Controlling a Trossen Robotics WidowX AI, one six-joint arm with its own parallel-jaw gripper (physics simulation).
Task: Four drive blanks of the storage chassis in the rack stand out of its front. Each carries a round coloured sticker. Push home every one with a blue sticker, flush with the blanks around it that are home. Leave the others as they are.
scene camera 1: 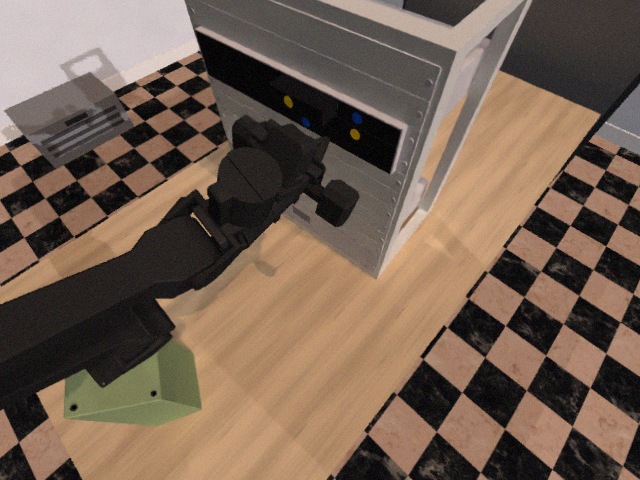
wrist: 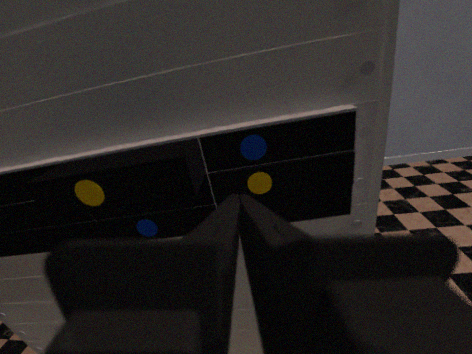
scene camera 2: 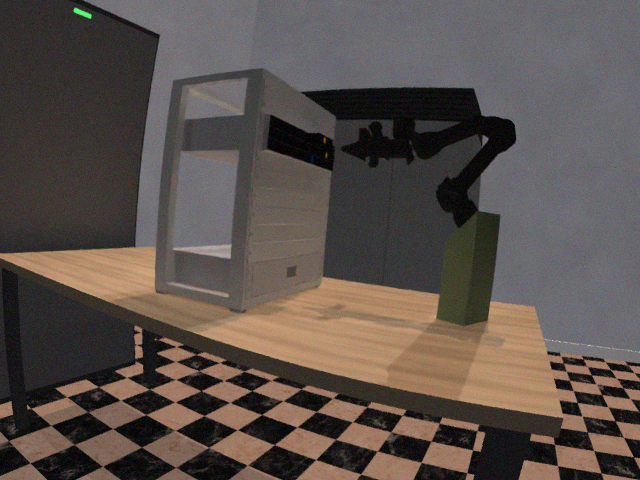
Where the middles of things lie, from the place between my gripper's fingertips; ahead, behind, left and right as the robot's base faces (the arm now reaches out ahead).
Labels:
My hand is 220 mm short of the grey rack [scene camera 1: 378, 86], 100 mm to the right of it and 160 mm above it.

